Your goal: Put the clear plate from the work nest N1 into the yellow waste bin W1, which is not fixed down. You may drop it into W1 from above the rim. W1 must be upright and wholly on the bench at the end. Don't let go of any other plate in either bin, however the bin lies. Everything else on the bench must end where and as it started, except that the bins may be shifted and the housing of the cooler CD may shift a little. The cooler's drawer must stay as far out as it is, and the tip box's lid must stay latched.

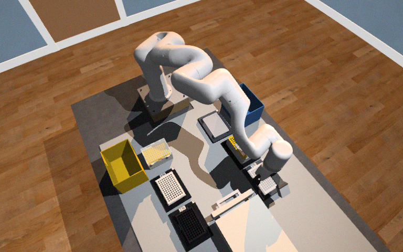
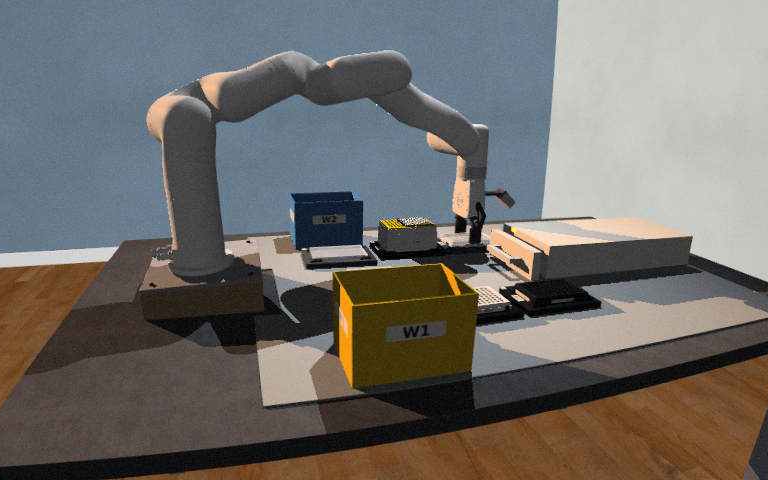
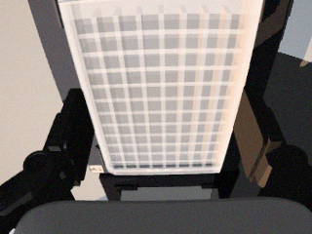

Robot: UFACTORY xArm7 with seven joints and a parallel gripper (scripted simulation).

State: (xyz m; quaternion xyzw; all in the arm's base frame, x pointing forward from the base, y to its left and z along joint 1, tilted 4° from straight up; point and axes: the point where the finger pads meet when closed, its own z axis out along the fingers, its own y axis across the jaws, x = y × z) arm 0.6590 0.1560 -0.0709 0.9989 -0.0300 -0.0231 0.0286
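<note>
Right now my hand is 1 cm above the clear plate. Round my hand: blue bin W2: 35 cm behind, 15 cm to the left, 1 cm above; yellow tip rack: 18 cm behind, 2 cm above; drawer: 11 cm ahead, 20 cm to the right, 1 cm below.
</note>
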